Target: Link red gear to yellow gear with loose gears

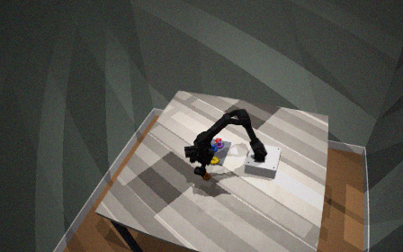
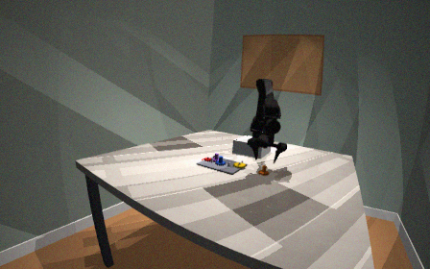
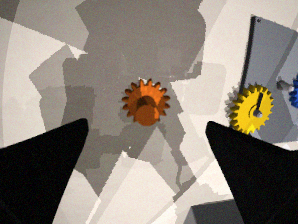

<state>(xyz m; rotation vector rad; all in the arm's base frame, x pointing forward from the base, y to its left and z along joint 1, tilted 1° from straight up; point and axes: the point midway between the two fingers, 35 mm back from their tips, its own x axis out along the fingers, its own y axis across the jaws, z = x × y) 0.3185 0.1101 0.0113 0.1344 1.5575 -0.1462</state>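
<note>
My gripper tip is 50 mm above the orange gear. Also, from my gripper tip: blue gear (10 mm behind, 230 mm to the right, 40 mm below); then red gear (30 mm behind, 310 mm to the right, 50 mm below); then purple gear (40 mm behind, 270 mm to the right, 40 mm below).
</note>
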